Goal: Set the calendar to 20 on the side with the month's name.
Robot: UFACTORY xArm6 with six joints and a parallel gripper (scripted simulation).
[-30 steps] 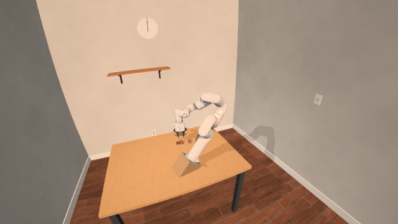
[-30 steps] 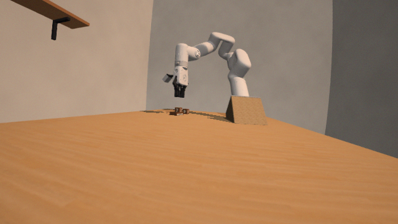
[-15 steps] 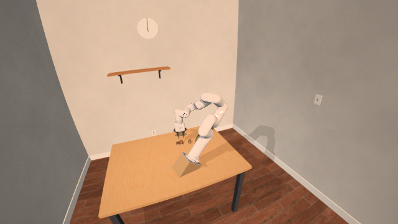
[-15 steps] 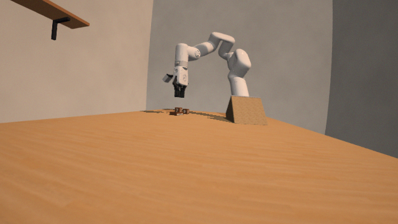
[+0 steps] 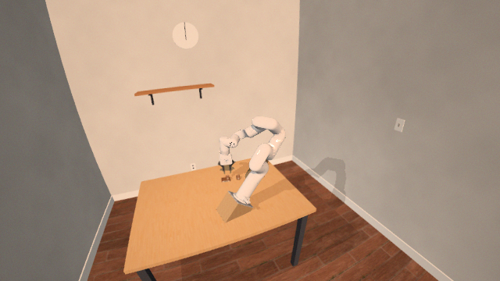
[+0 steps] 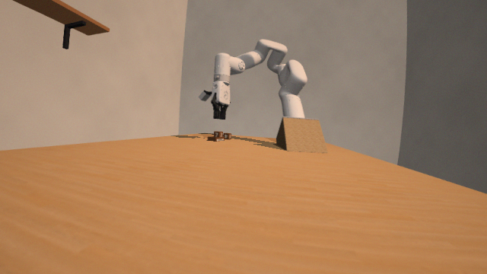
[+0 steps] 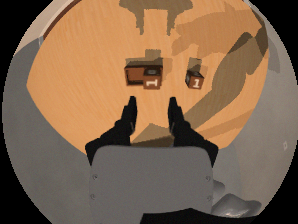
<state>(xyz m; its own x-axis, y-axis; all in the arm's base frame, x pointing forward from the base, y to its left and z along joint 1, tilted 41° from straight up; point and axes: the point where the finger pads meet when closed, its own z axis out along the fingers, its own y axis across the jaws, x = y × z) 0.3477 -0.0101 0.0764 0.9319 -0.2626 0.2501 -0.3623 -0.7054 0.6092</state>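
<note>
Now: the brown tray 110 mm below my hand, 20 mm to the left of it and 10 mm ahead of it.
</note>
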